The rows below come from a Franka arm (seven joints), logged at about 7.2 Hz.
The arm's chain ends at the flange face. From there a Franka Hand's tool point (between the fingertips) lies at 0.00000 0.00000 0.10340 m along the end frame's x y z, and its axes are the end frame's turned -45 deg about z.
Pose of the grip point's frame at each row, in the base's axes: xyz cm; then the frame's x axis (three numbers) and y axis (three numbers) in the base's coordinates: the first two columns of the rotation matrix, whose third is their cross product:
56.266 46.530 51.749 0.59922 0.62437 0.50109 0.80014 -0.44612 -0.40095
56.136 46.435 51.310 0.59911 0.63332 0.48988 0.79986 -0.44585 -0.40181
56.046 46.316 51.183 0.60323 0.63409 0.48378 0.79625 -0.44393 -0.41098
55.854 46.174 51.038 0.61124 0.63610 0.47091 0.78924 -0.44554 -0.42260
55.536 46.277 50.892 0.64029 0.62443 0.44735 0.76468 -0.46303 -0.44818
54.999 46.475 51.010 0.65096 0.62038 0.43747 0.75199 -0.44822 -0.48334
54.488 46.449 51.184 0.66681 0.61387 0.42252 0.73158 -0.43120 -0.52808
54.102 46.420 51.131 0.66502 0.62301 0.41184 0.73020 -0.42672 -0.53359
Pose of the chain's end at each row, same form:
56.543 39.900 59.679 0.98950 0.12604 0.07081 0.14207 -0.75695 -0.63784
56.509 39.894 59.310 0.98922 0.13256 0.06227 0.14195 -0.76309 -0.63052
56.520 39.769 59.173 0.98958 0.13446 0.05148 0.13649 -0.76228 -0.63269
56.464 39.660 59.045 0.99029 0.13475 0.03416 0.12587 -0.76483 -0.63181
56.288 39.773 58.895 0.99346 0.11413 -0.00059 0.08796 -0.76895 -0.63324
56.072 39.820 58.851 0.99204 0.12174 -0.03243 0.07144 -0.75561 -0.65111
55.956 39.612 58.801 0.98881 0.12917 -0.07464 0.04580 -0.73898 -0.67218
55.722 39.641 58.769 0.98657 0.13880 -0.08609 0.04609 -0.74227 -0.66852

